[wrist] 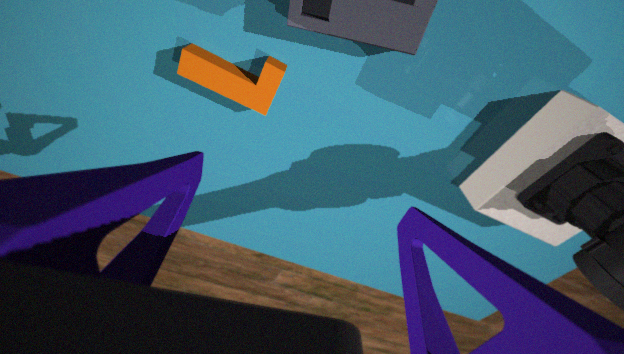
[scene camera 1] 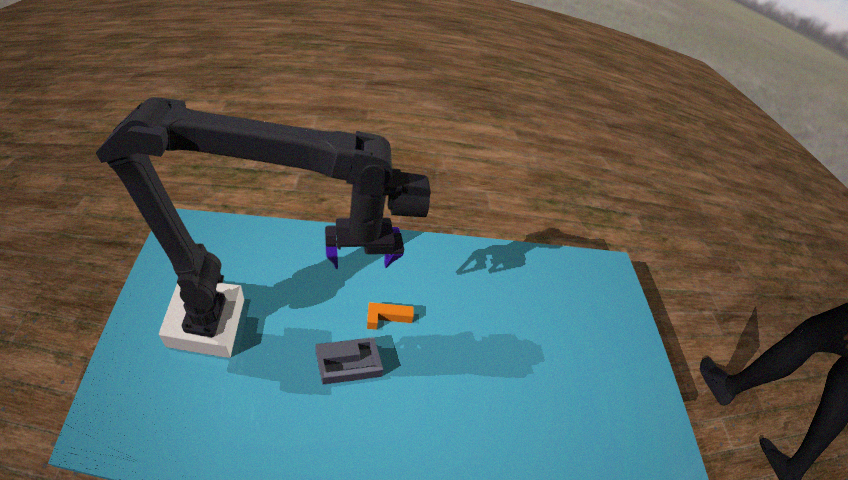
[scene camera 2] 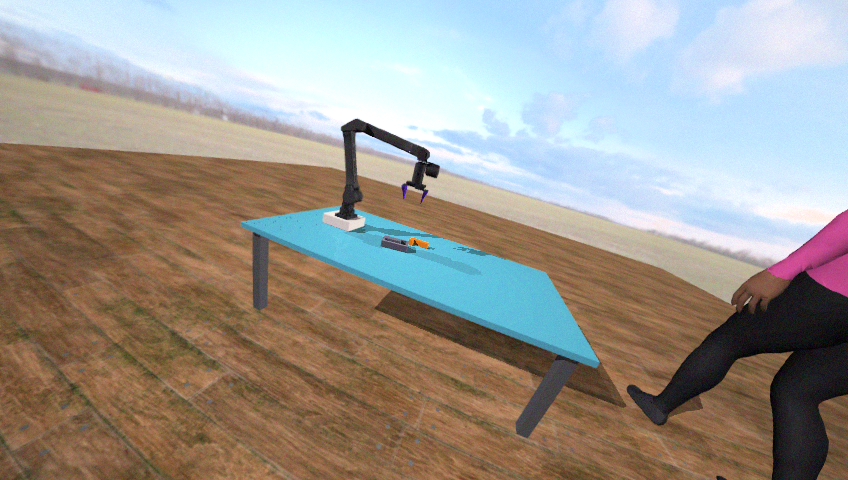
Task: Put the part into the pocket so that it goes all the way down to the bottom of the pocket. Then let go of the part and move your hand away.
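Places are measured from the arm's base along level axes (x ahead, y left, z up), in centimetres.
Where they show: gripper, fingertip midpoint: [wrist: 309, 192] [scene camera 1: 361, 266] [scene camera 2: 412, 201]; arm's base, link origin: [wrist: 575, 179] [scene camera 1: 204, 314] [scene camera 2: 346, 216].
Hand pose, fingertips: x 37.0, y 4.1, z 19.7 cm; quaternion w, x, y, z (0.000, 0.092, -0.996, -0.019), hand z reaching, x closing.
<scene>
Things, the pixels of their top centre, and the offset from my fingertips. Level surfaces: height alone.
- orange L-shaped block, top centre: [wrist: 230, 72] [scene camera 1: 390, 314] [scene camera 2: 419, 241] dx +8.1, dy +5.5, dz -22.4 cm
- grey block, top centre: [scene camera 1: 348, 356] [scene camera 2: 395, 240] dx -1.1, dy -8.3, dz -21.8 cm
- blue table, surface height: dz -25.4 cm
The part is an orange L-shaped block [scene camera 1: 391, 312] [scene camera 2: 418, 242] [wrist: 225, 80]. It lies flat on the blue table top, apart from the grey block. The grey block [scene camera 1: 351, 375] [scene camera 2: 397, 244] [wrist: 370, 31] has an L-shaped pocket in its top; part of this block is cut off at the top of the wrist view. The pocket holds no part. My gripper [scene camera 1: 361, 265] [scene camera 2: 413, 199] [wrist: 309, 192] has purple fingers, wide open with nothing between them. It hangs well above the table, behind the orange part in the scene camera 1 view.
The blue table [scene camera 1: 476, 416] [scene camera 2: 505, 297] carries the arm's white base [scene camera 1: 235, 324] [scene camera 2: 343, 221] [wrist: 520, 150], left of the grey block in the scene camera 1 view. A person [scene camera 1: 791, 368] [scene camera 2: 720, 350] is beyond the table's right end. Arm shadows fall on the table.
</scene>
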